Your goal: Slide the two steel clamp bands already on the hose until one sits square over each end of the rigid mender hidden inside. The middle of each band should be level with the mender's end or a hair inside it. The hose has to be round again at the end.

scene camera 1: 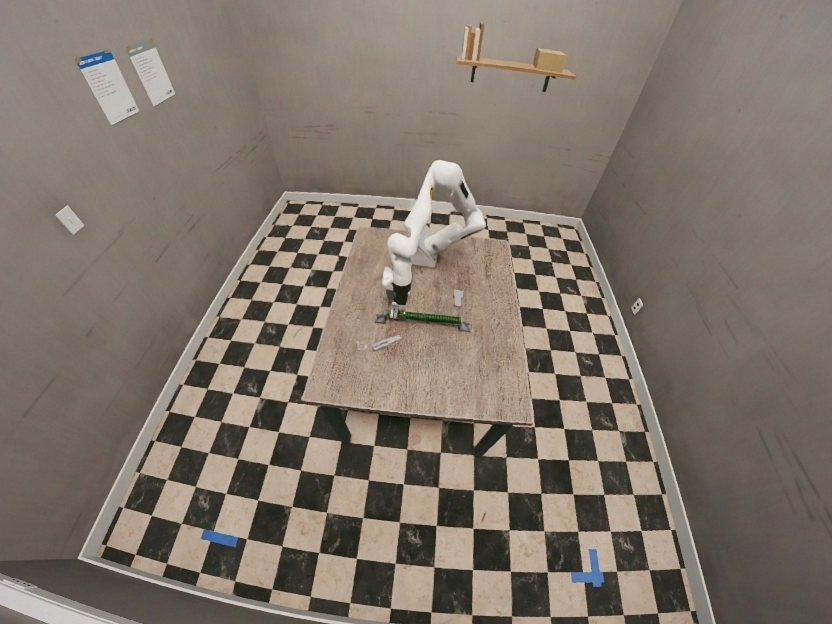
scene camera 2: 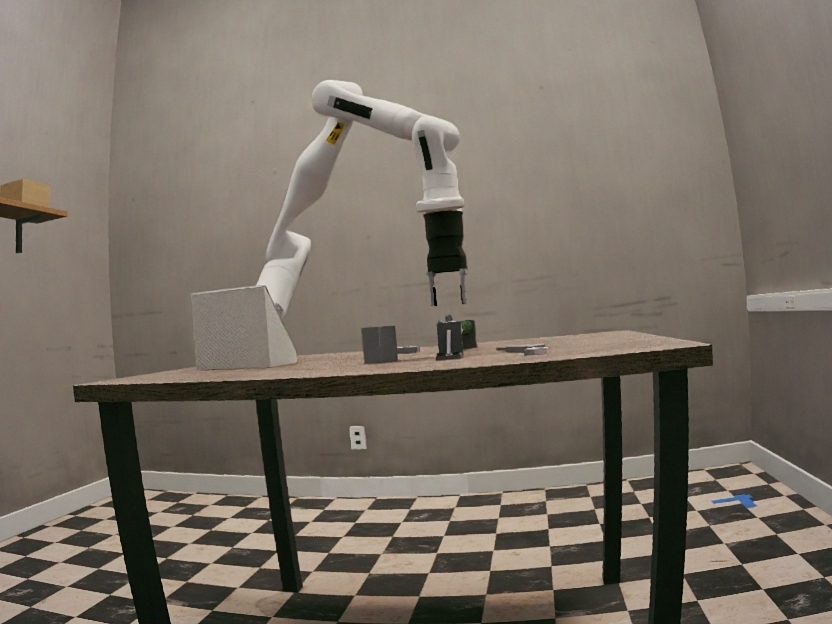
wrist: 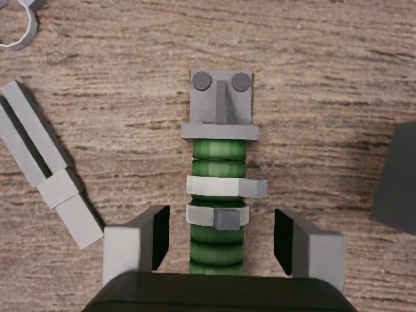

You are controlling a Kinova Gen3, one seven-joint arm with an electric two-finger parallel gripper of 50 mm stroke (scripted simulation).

In view: the gripper [scene camera 2: 449,304], a dark grey block [scene camera 2: 379,343] and a bracket [scene camera 2: 449,334].
The gripper is seen too in the wrist view [wrist: 221,229].
